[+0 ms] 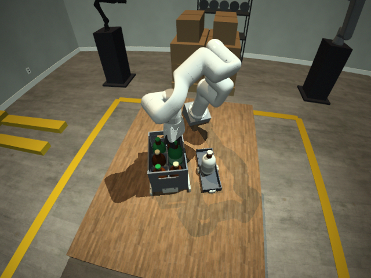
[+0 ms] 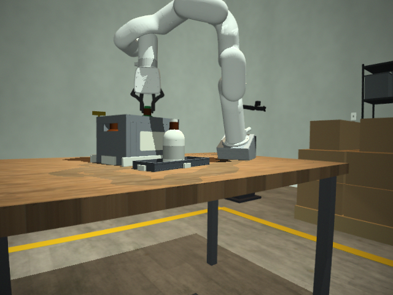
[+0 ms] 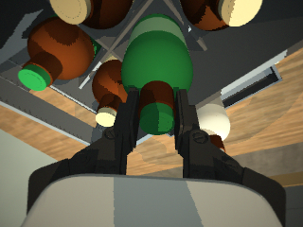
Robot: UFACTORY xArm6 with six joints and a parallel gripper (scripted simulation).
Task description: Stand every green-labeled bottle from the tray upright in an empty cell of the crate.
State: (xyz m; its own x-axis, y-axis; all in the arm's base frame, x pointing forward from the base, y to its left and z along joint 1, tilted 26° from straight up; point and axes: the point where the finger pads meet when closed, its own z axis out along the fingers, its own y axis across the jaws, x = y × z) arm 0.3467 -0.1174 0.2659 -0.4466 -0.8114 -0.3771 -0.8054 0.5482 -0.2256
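My hand is 10 mm short of the grey crate, 40 mm to the left of it and 130 mm above it. Also, from my hand: tray 20 mm behind, 170 mm to the left, 200 mm below; then white-labeled bottle 20 mm behind, 170 mm to the left, 130 mm below.
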